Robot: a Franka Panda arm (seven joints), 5 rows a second.
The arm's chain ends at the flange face. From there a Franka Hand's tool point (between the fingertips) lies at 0.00 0.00 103.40 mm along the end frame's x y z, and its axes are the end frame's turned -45 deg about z.
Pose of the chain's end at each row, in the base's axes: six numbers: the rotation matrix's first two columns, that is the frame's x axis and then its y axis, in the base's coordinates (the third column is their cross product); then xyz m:
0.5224, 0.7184, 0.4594, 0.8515, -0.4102, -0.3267, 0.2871, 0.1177, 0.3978
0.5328, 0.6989, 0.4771, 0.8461, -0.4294, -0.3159, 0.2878, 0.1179, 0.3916
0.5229, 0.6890, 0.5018, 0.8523, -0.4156, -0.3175, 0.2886, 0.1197, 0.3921
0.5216, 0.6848, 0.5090, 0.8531, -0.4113, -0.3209, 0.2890, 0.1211, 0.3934
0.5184, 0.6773, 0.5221, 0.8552, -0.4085, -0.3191, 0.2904, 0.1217, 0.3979
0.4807, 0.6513, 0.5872, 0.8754, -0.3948, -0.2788, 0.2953, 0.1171, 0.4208
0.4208, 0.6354, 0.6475, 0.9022, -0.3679, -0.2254, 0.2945, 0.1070, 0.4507
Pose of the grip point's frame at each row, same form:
-0.2327, 0.7980, 0.5559, 0.9715, 0.2179, 0.0938, 0.2823, 0.1758, 0.3124
-0.2215, 0.7978, 0.5607, 0.9750, 0.1906, 0.1140, 0.2862, 0.1770, 0.3068
-0.2329, 0.7811, 0.5793, 0.9724, 0.1933, 0.1303, 0.2875, 0.1811, 0.3089
-0.2344, 0.7751, 0.5868, 0.9721, 0.1934, 0.1330, 0.2879, 0.1833, 0.3108
-0.2382, 0.7678, 0.5948, 0.9713, 0.1901, 0.1435, 0.2901, 0.1850, 0.3161
-0.2791, 0.7397, 0.6124, 0.9589, 0.1814, 0.2181, 0.3005, 0.1841, 0.3422
-0.3404, 0.7094, 0.6172, 0.9355, 0.1892, 0.2985, 0.3043, 0.1772, 0.3754

